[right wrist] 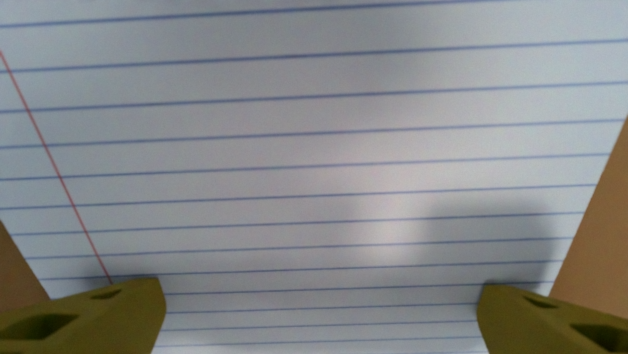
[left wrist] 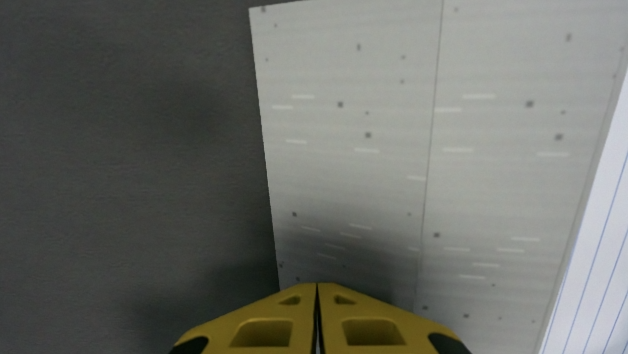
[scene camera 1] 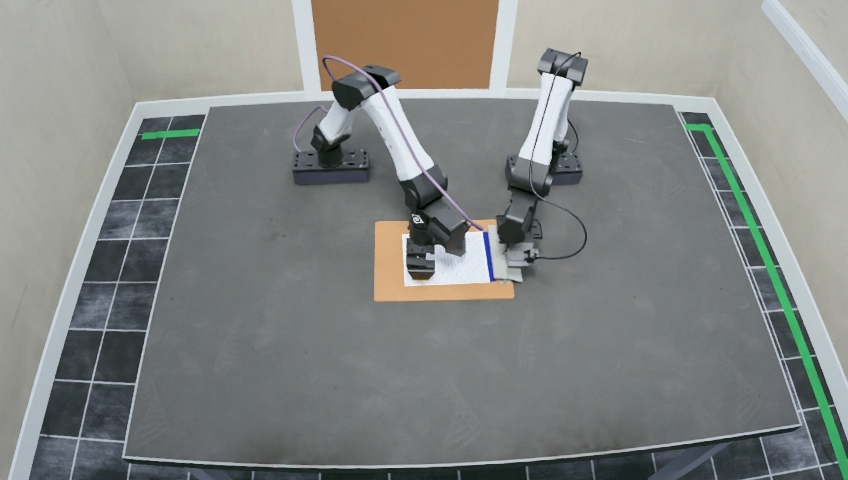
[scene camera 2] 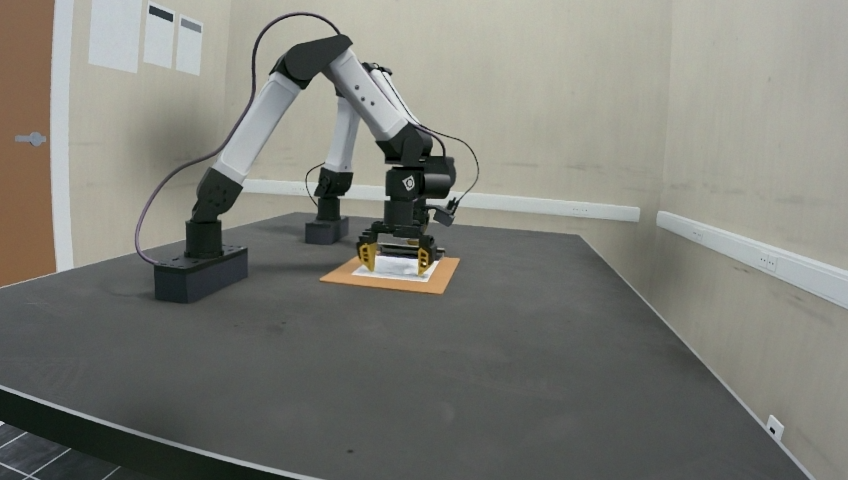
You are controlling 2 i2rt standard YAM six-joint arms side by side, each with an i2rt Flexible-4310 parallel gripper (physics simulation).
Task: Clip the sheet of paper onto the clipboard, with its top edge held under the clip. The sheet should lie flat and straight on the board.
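The ruled sheet (scene camera 1: 461,267) (scene camera 2: 396,268) (left wrist: 610,210) (right wrist: 320,165) lies flat on the brown clipboard (scene camera 1: 389,267) (scene camera 2: 340,275) (right wrist: 600,240). Its blue top band (scene camera 1: 489,256) shows right beside the grey clip (scene camera 1: 502,270) (left wrist: 350,165) in scene camera 1; in the left wrist view the clip hides the band. Whether the very edge is under the clip cannot be told. My left gripper (scene camera 1: 517,260) (left wrist: 317,297) is shut and empty, at the clip's outer plate. My right gripper (scene camera 1: 421,278) (scene camera 2: 396,271) (right wrist: 320,296) is open, its fingertips at the sheet's surface near the lower end.
The board rests on the dark table (scene camera 1: 416,368) (scene camera 2: 386,368). The right arm reaches across the back part of the board, and the left arm hangs over the clip end, close beside it. A thin black cable (scene camera 1: 585,231) loops out beside the left wrist.
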